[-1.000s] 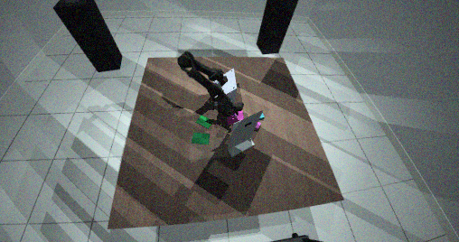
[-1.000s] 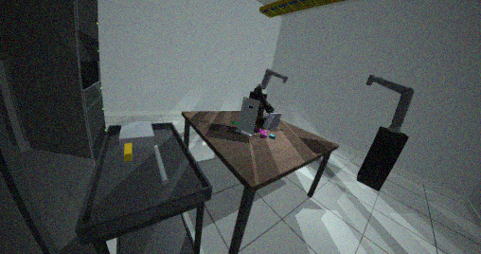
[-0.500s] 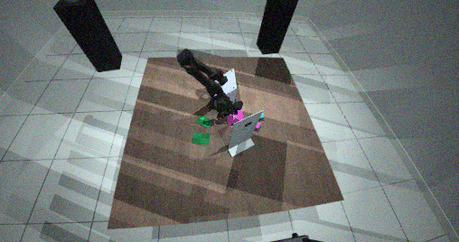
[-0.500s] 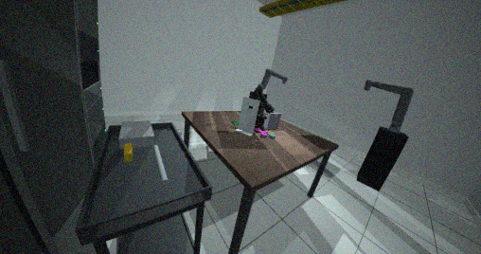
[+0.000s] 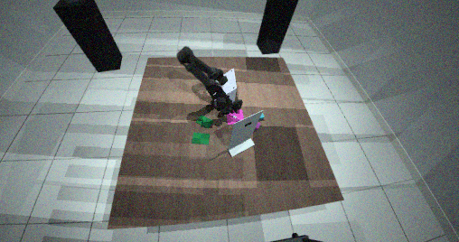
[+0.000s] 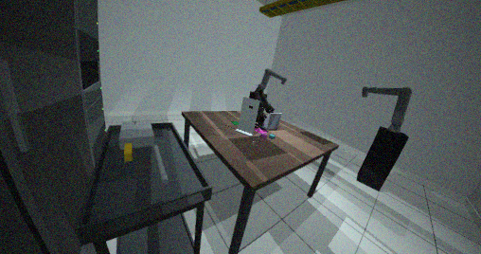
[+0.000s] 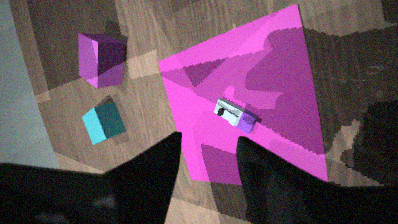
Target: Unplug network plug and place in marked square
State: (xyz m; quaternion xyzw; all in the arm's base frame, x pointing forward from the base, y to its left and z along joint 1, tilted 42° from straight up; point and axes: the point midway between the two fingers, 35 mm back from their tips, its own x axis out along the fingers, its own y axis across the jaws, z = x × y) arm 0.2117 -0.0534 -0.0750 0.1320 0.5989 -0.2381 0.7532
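The purple plug is 1 cm ahead of my gripper tip and 4 cm below it. Round my gripper tip: magenta patch (1 cm to the left, 4 cm below); then grey panel (22 cm ahead, 2 cm to the right, 11 cm above).
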